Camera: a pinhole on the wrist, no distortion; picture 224 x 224 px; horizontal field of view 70.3 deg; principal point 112.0 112.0 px. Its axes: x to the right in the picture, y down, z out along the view. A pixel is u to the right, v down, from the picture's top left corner.
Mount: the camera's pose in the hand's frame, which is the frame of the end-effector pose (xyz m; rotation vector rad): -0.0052 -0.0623 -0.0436 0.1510 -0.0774 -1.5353
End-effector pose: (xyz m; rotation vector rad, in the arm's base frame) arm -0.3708 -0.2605 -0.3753 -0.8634 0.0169 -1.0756
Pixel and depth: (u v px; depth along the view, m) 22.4 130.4 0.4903
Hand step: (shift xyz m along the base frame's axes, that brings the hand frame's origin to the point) 0.3178 0.3394 0.1848
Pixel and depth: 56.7 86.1 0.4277
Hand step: 0.1292 0.3489 0.1629
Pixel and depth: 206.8 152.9 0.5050
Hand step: -0.0729 0.1597 0.5769
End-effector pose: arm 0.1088 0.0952 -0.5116 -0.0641 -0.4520 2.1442
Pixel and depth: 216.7 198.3 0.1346
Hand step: 0.0721 0.0924 0.1490
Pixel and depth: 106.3 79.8 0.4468
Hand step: 0.0665 -0.2060 0.3637
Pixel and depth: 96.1 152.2 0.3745
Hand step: -0.0600 -0.0536 0.3365
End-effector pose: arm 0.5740 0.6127 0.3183 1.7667 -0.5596 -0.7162
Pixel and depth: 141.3 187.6 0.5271
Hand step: -0.2369 -0.4054 -0.3158
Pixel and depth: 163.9 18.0 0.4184
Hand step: -0.4426 0.0545 -0.2301
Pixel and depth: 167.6 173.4 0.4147
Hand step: -0.1969 -0.2587 -0.3169
